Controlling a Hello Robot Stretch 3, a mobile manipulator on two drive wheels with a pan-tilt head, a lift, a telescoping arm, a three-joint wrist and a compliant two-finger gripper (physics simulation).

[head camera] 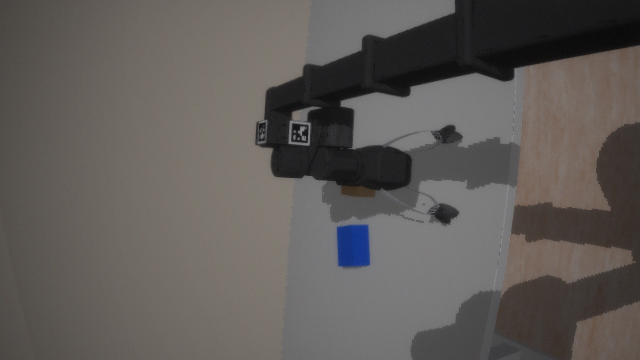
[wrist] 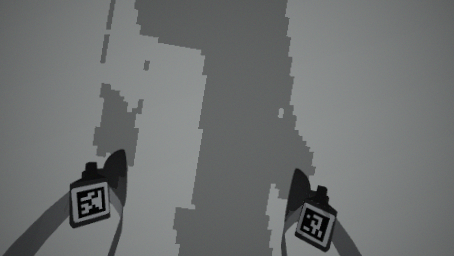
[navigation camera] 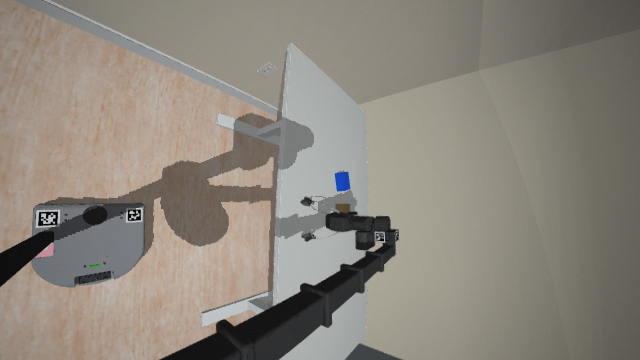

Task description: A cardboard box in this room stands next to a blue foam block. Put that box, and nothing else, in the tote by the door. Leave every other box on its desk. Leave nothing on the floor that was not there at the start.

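Places are measured from the robot's base along level axes (x ahead, y left, z up), in metres.
Pixels of known places: gripper, between the fingertips: (head camera: 456, 175) (navigation camera: 302, 218); robot's base, origin of its link: (navigation camera: 96, 214).
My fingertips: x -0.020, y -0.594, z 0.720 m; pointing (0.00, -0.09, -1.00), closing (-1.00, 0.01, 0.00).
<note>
For each thing: its top centre in the pictures, then the offset to it from my fingertips. Level surfaces: height alone.
- brown cardboard box, centre of its top: (head camera: 349, 174) (navigation camera: 347, 212) 0.004 m ahead, 0.270 m right, 0.050 m up
- grey desk, height of its surface: 0.000 m up
- blue foam block, centre of its top: (head camera: 344, 246) (navigation camera: 346, 181) 0.162 m ahead, 0.283 m right, 0.045 m up
- wooden floor, height of its surface: 0.720 m down
A brown cardboard box (head camera: 358, 192) (navigation camera: 342, 207) is on the grey desk (head camera: 330, 305) (navigation camera: 315, 95), mostly hidden under the gripper body in the head view. The blue foam block (head camera: 353, 245) (navigation camera: 342, 181) sits beside it with a small gap. My gripper (head camera: 448, 173) (navigation camera: 307, 219) (wrist: 208, 178) is open, its fingers wide apart with nothing between them. The fingertips are on the room side of the box, above the desk, and the gripper body covers part of the box. The box does not show in the wrist view, and the tote does not show in these views.
My telescoping arm (head camera: 415, 55) (navigation camera: 300, 310) reaches over the desk. A beige wall (head camera: 150, 175) (navigation camera: 450, 200) rises behind the desk. My base (navigation camera: 95, 245) stands on the wooden floor (navigation camera: 90, 125) before the desk. White desk legs show at the desk's room side.
</note>
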